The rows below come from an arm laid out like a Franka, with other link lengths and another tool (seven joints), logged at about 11 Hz.
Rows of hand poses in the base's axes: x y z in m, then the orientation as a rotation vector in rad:
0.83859, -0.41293, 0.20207, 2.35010, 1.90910, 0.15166
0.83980, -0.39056, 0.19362, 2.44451, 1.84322, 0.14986
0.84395, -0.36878, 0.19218, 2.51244, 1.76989, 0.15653
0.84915, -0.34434, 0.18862, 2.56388, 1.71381, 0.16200
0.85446, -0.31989, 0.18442, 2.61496, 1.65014, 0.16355
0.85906, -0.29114, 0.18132, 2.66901, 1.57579, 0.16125
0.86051, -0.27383, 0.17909, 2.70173, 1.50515, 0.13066
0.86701, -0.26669, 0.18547, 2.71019, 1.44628, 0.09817
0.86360, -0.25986, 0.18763, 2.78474, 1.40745, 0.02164
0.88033, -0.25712, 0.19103, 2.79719, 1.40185, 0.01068
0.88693, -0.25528, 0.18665, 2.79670, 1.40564, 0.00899
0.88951, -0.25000, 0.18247, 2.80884, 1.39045, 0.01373
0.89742, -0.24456, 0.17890, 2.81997, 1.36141, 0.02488
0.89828, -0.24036, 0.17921, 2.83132, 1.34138, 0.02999
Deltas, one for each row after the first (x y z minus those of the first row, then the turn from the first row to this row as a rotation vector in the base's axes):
0.00121, 0.02237, -0.00845, 0.02992, 0.02203, -0.07042
0.00536, 0.04415, -0.00989, 0.04645, 0.02558, -0.13405
0.01056, 0.06859, -0.01345, 0.06052, 0.02918, -0.18207
0.01587, 0.09304, -0.01765, 0.07120, 0.03284, -0.23402
0.02047, 0.12179, -0.02075, 0.08009, 0.03758, -0.29274
0.02192, 0.13910, -0.02298, 0.06506, 0.04652, -0.34423
0.02842, 0.14624, -0.01660, 0.03759, 0.04782, -0.38250
0.02501, 0.15307, -0.01444, 0.04565, 0.11556, -0.42786
0.04174, 0.15581, -0.01104, 0.04835, 0.12634, -0.43467
0.04834, 0.15765, -0.01542, 0.04848, 0.12804, -0.43237
0.05092, 0.16293, -0.01960, 0.05447, 0.12801, -0.44412
0.05883, 0.16837, -0.02317, 0.05831, 0.12027, -0.46355
0.05969, 0.17257, -0.02286, 0.06271, 0.11842, -0.47791

